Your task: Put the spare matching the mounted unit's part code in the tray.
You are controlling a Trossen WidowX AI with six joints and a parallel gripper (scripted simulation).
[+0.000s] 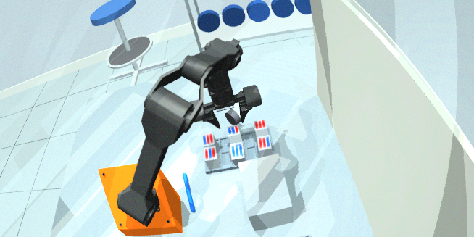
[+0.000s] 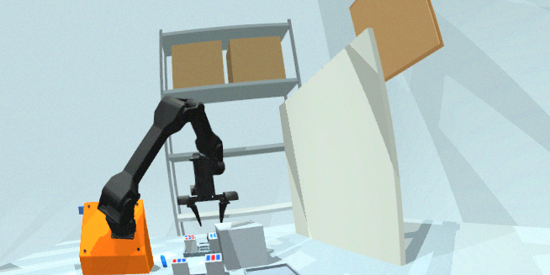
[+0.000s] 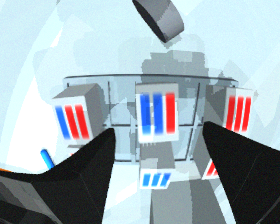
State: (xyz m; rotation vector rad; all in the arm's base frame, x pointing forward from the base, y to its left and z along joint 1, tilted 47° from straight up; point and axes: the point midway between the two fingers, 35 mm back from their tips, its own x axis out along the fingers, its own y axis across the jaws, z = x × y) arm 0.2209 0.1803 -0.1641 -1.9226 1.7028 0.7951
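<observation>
The spare is 30 mm below my gripper tip. The rest, counted from my gripper tip: dark round object: 80 mm to the left, 60 mm below; blue rod: 160 mm to the right, 140 mm behind, 70 mm below; mounted unit: 220 mm to the right, 70 mm ahead, 30 mm below.
</observation>
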